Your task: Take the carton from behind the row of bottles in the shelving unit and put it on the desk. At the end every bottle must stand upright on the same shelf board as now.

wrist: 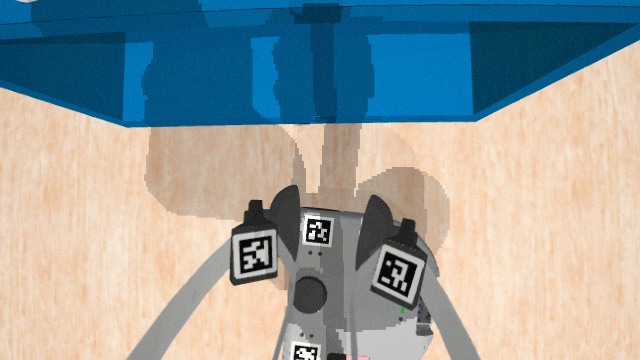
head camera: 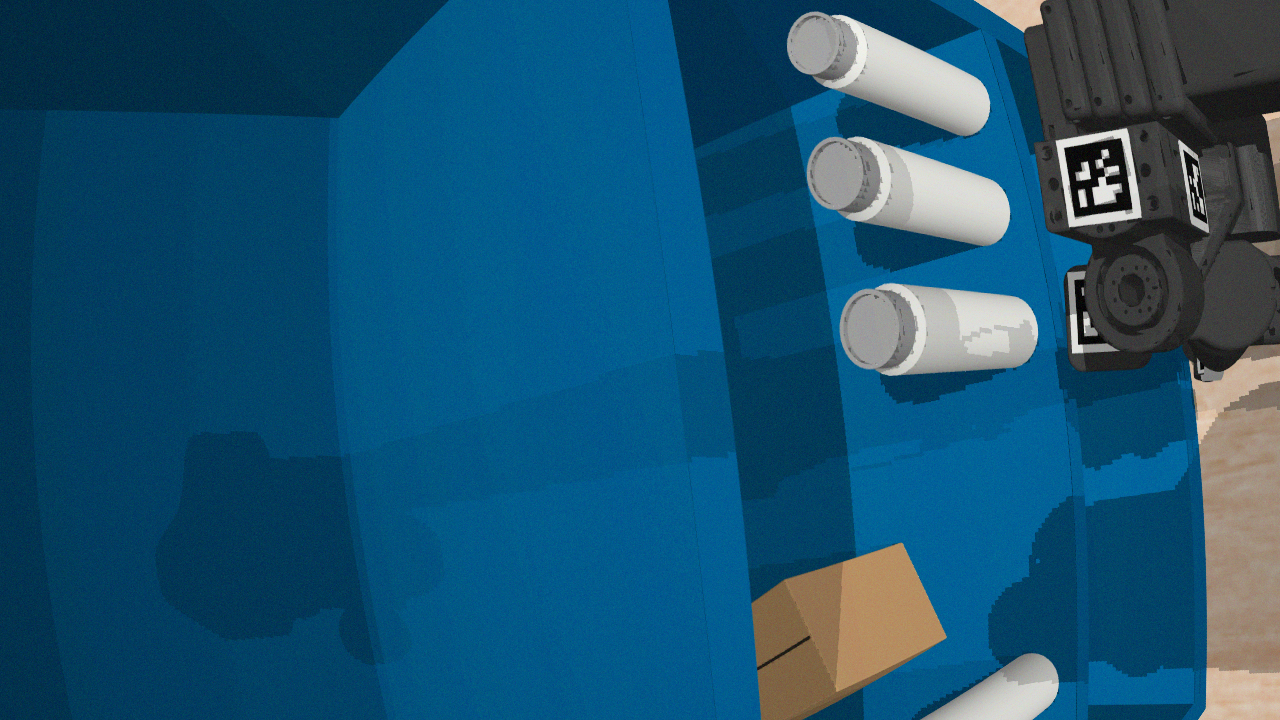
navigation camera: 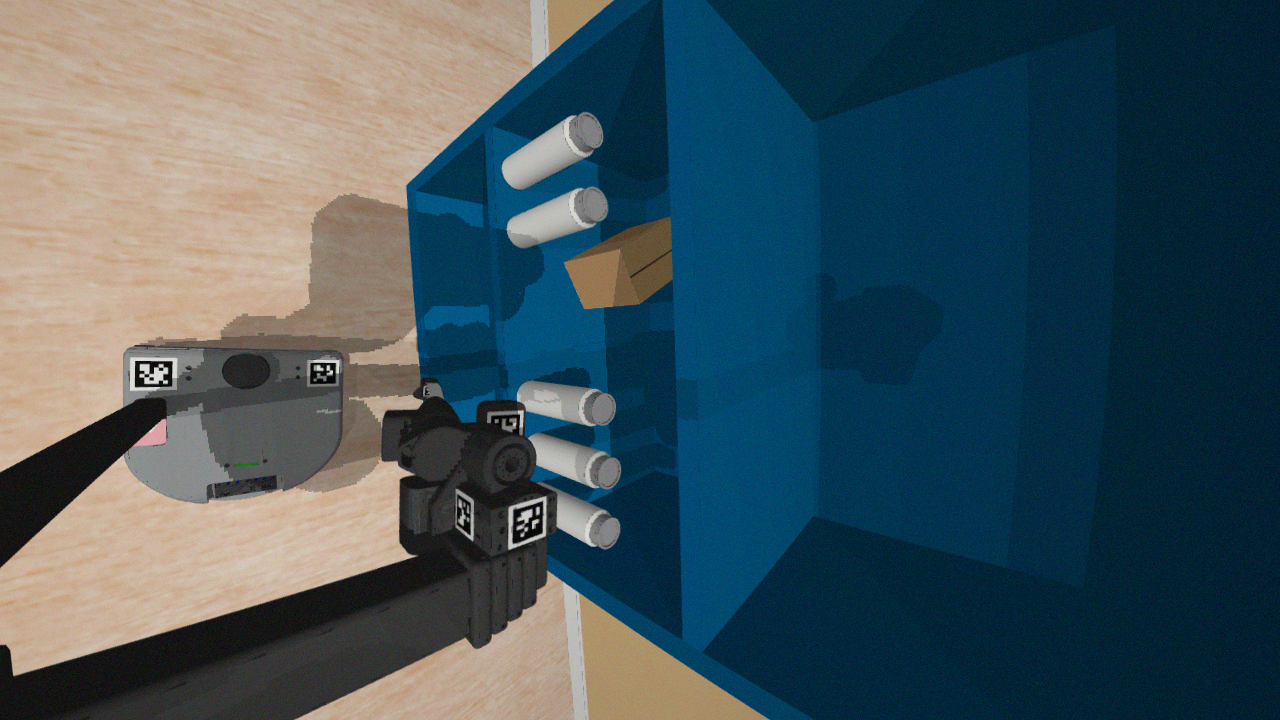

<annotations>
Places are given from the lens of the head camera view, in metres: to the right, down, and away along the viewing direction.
gripper (head camera: 1204,319): 0.40, -0.03, 0.52
brown carton (head camera: 820,636): 0.15, 0.24, 0.75
blue shelving unit (head camera: 359,359): -0.24, 0.00, 0.78
</annotations>
